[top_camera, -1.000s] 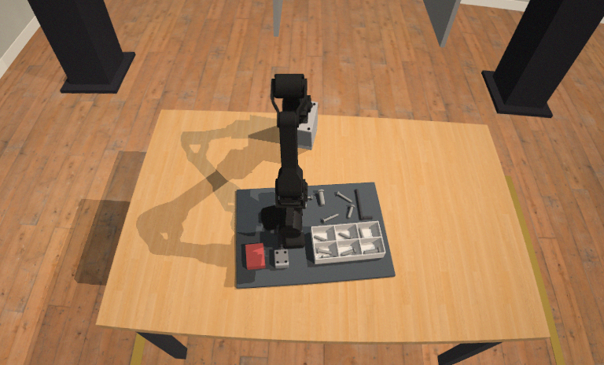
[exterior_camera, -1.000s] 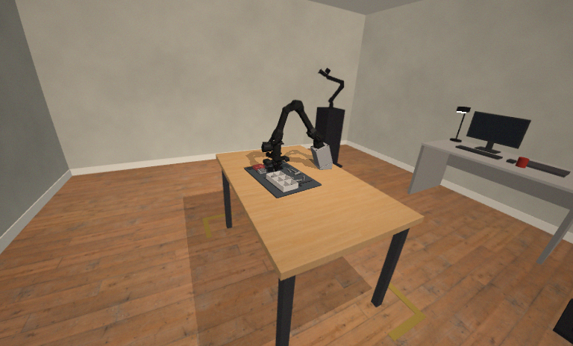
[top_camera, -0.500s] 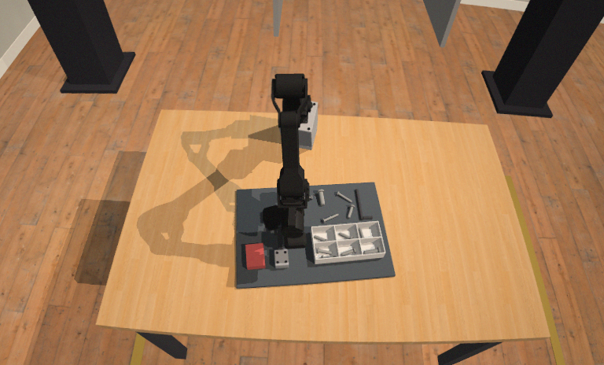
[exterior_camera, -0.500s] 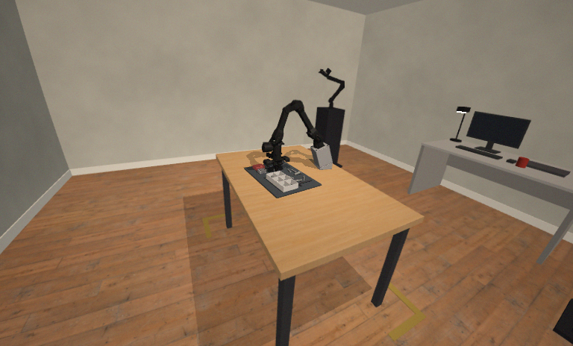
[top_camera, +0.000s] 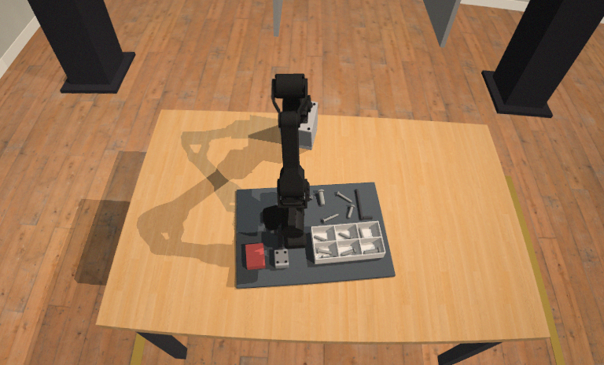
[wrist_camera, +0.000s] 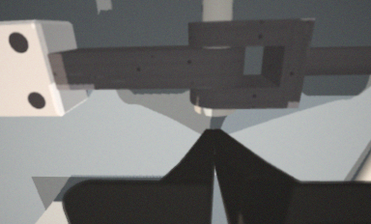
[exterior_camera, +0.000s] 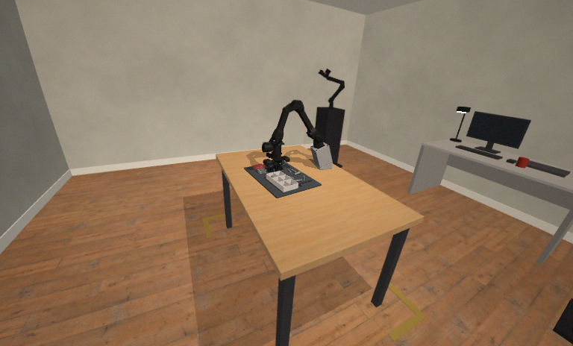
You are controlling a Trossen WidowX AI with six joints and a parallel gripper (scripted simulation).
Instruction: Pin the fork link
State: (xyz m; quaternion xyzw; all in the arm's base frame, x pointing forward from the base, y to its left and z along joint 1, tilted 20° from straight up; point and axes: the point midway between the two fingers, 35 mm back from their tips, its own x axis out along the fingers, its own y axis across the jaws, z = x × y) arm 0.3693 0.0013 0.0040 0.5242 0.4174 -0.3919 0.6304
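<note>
The dark eye plate bar is 40 mm to the right of my hand, 30 mm below it and 20 mm ahead of it. Also, from my hand: pale pin: 40 mm to the right, 30 mm below, 10 mm ahead; light grey block: 100 mm ahead, 30 mm to the right, 20 mm below; red block: 110 mm to the right, 90 mm ahead, 30 mm below.
</note>
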